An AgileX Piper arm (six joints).
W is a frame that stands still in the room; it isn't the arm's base.
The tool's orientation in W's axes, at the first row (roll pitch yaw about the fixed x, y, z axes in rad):
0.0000, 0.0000, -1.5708
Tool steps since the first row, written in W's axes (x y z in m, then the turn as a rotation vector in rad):
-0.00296, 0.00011, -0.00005, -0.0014, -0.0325, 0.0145
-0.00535, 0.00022, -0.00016, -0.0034, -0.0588, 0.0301
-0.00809, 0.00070, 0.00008, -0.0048, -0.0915, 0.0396
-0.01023, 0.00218, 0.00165, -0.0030, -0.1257, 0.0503
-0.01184, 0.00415, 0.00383, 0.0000, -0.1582, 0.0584
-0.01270, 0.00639, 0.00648, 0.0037, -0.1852, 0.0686
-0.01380, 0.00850, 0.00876, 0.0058, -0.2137, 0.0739
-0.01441, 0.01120, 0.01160, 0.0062, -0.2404, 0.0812
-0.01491, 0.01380, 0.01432, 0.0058, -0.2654, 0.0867
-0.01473, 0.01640, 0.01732, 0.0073, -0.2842, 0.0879
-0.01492, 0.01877, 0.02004, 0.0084, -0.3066, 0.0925
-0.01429, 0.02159, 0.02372, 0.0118, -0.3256, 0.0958
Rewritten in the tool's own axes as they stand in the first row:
-0.00011, -0.00296, -0.00005, 0.0325, -0.0014, 0.0145
-0.00022, -0.00535, -0.00016, 0.0588, -0.0034, 0.0301
-0.00070, -0.00809, 0.00008, 0.0915, -0.0048, 0.0396
-0.00218, -0.01023, 0.00165, 0.1257, -0.0030, 0.0503
-0.00415, -0.01184, 0.00383, 0.1582, 0.0000, 0.0584
-0.00639, -0.01270, 0.00648, 0.1852, 0.0037, 0.0686
-0.00850, -0.01380, 0.00876, 0.2137, 0.0058, 0.0739
-0.01120, -0.01441, 0.01160, 0.2404, 0.0062, 0.0812
-0.01380, -0.01491, 0.01432, 0.2654, 0.0058, 0.0867
-0.01640, -0.01473, 0.01732, 0.2842, 0.0073, 0.0879
-0.01877, -0.01492, 0.02004, 0.3066, 0.0084, 0.0925
-0.02159, -0.01429, 0.02372, 0.3256, 0.0118, 0.0958

